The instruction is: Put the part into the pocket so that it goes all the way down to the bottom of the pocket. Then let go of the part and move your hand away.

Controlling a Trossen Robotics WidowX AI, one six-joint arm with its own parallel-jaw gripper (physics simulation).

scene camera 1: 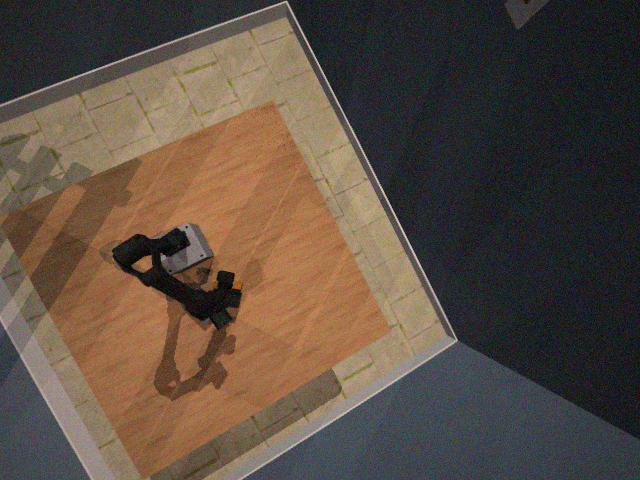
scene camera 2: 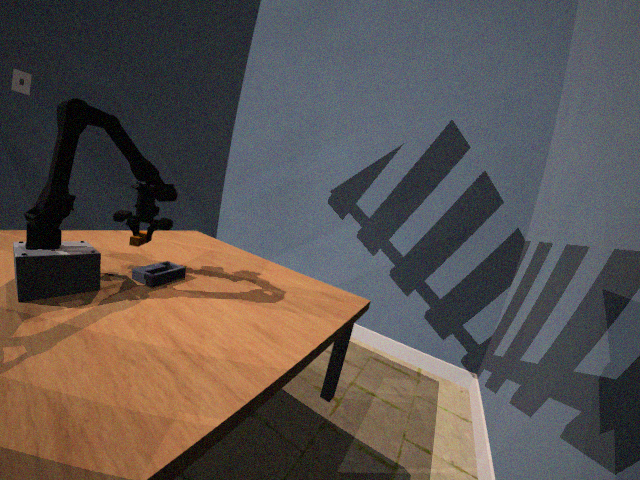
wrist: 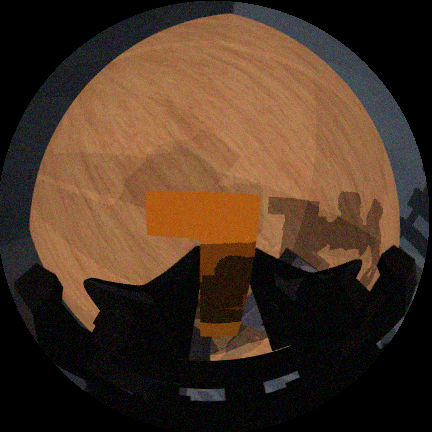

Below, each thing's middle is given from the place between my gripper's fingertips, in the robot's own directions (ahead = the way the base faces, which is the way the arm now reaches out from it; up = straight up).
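With the pocket block (scene camera 2: 152, 275) as the reference, my gripper is 70 mm above it, 160 mm to the left of it and 10 mm short of it. As for the orange part (wrist: 226, 223), it is 10 mm above my hand and 10 mm behind it.
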